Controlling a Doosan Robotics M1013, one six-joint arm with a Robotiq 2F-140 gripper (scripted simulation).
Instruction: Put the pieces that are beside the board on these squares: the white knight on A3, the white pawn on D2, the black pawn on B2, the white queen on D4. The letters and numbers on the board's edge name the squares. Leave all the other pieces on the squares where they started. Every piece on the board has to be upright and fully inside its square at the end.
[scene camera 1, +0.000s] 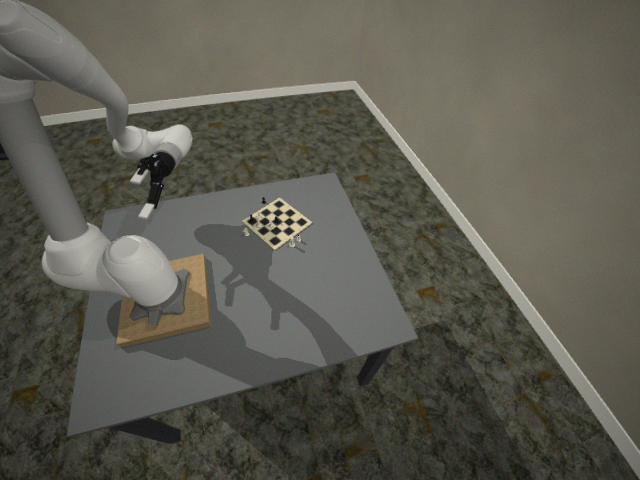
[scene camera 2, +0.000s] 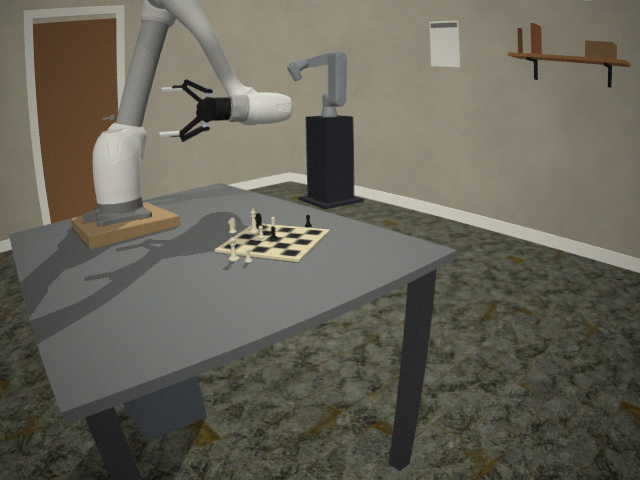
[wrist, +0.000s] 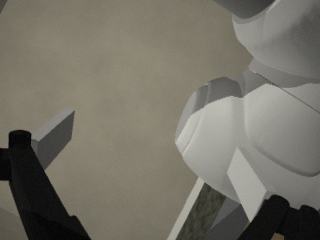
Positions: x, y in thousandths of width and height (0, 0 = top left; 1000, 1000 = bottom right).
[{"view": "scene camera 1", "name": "gripper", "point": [218, 420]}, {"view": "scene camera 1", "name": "chessboard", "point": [454, 464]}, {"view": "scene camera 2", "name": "gripper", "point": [251, 234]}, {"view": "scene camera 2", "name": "chessboard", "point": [459, 507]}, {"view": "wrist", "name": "gripper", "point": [483, 598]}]
